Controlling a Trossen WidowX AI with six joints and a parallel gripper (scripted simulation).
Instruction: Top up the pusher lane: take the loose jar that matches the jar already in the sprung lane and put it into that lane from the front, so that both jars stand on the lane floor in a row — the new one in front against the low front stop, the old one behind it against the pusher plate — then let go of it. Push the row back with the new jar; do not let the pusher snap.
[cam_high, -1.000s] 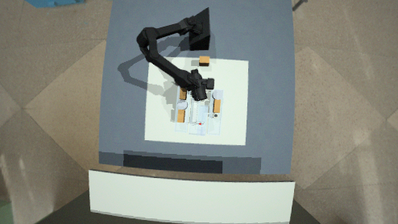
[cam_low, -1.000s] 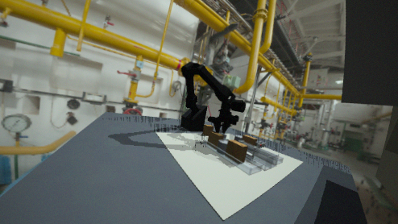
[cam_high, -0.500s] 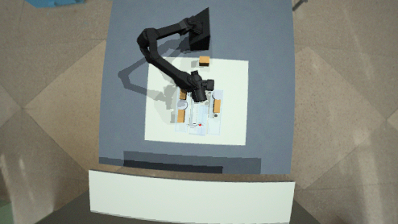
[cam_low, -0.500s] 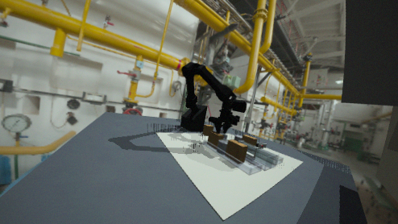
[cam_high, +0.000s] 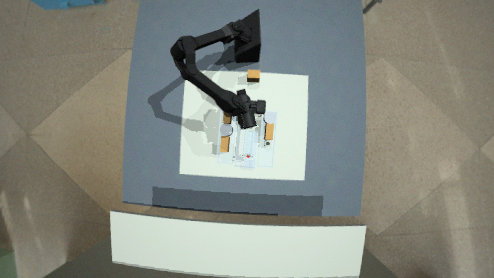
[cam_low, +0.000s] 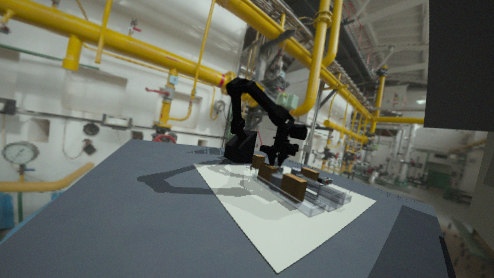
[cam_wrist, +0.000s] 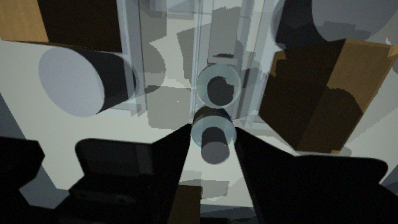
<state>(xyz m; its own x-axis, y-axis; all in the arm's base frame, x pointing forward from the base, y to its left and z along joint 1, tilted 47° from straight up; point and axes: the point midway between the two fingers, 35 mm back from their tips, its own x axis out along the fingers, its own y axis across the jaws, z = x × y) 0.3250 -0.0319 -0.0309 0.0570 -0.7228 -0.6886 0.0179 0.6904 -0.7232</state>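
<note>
Right now my gripper tip is 17 cm short of the clear lane rack, 2 cm to the right of it and 3 cm above it. Also, from my gripper tip: brown box (17 cm behind, 4 cm to the left, 1 cm below).
</note>
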